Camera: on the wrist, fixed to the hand. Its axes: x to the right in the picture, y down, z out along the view.
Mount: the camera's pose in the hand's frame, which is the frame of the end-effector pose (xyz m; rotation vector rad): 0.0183 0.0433 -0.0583 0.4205 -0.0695 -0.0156
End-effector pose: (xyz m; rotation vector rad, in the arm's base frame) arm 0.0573 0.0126 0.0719 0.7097 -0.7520 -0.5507
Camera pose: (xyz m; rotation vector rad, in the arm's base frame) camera 0.1216 0.0499 0.0812 1.0898 -0.9406 -0.4358
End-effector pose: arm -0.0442 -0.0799 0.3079 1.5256 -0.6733 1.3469
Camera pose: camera -0.1024 -0.0408 0.3342 1.9120 -0.4340 1.4933
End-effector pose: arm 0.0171 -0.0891 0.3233 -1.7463 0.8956 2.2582
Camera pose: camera 0.0400 -0.1598 0.3137 -1.4720 1.2277 1.9257
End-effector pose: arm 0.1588 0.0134 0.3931 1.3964 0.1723 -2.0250
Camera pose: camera 0.2260 -0.0015 0.3636 1.5695 -0.2908 -2.2035
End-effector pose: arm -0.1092 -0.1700 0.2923 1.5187 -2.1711 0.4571
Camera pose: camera -0.1453 -0.1402 0.3507 1.7858 -2.2089 0.9141
